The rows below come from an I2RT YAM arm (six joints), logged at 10 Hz.
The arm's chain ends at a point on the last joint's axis. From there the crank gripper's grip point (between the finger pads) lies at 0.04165 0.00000 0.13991 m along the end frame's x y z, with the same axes.
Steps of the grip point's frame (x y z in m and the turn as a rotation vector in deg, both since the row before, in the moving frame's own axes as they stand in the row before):
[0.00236, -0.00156, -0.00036, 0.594, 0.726, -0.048]
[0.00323, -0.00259, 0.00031, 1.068, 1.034, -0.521]
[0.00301, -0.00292, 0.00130, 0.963, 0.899, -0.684]
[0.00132, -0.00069, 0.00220, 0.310, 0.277, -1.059]
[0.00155, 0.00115, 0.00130, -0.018, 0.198, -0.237]
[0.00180, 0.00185, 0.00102, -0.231, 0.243, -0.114]
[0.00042, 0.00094, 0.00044, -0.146, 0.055, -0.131]
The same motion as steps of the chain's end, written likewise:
[0.00059, -0.00008, 0.00019, 0.594, 0.726, -0.048]
[0.00073, 0.00040, 0.00111, 1.068, 1.034, -0.521]
[0.00084, -0.00006, 0.00199, 0.963, 0.899, -0.684]
[0.00066, 0.00084, 0.00241, 0.310, 0.277, -1.059]
[0.00107, 0.00128, 0.00144, -0.018, 0.198, -0.237]
[0.00121, 0.00137, 0.00120, -0.231, 0.243, -0.114]
[0.00029, 0.00068, 0.00048, -0.146, 0.055, -0.131]

